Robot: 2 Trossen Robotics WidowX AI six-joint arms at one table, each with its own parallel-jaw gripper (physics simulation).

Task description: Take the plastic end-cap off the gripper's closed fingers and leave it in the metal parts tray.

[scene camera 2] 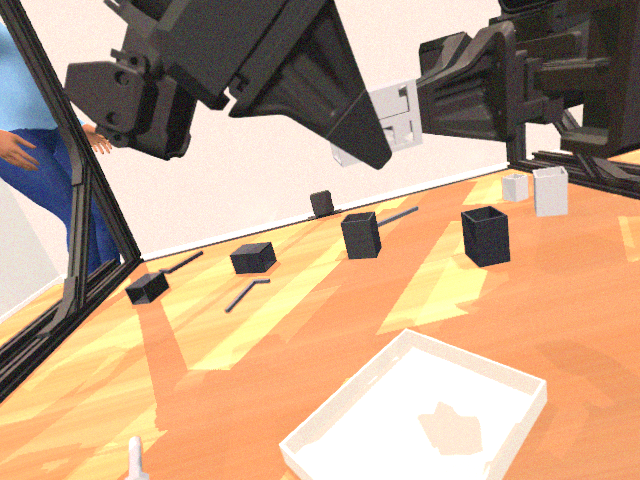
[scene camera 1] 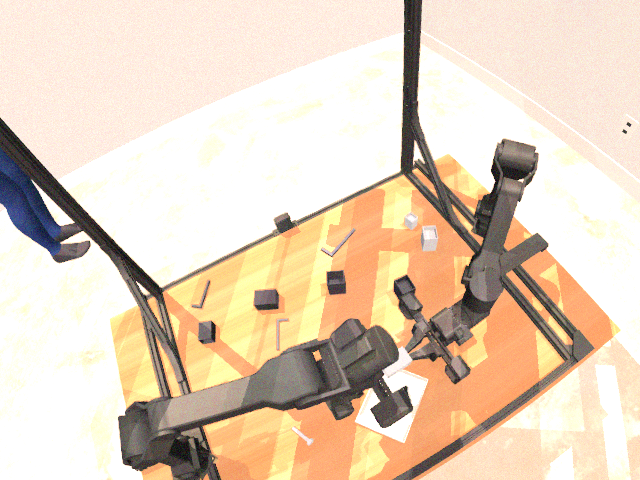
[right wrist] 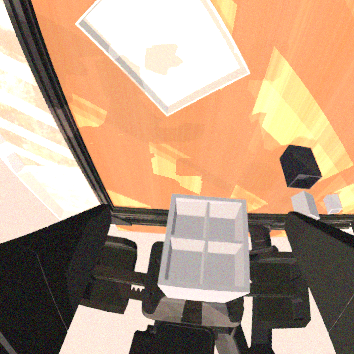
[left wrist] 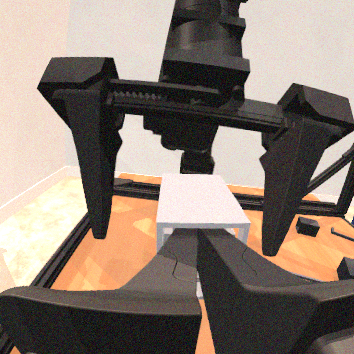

Scene:
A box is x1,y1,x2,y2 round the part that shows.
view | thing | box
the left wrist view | my left gripper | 0,228,353,353
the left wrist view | my right gripper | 36,4,353,255
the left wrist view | white plastic end-cap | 155,173,250,298

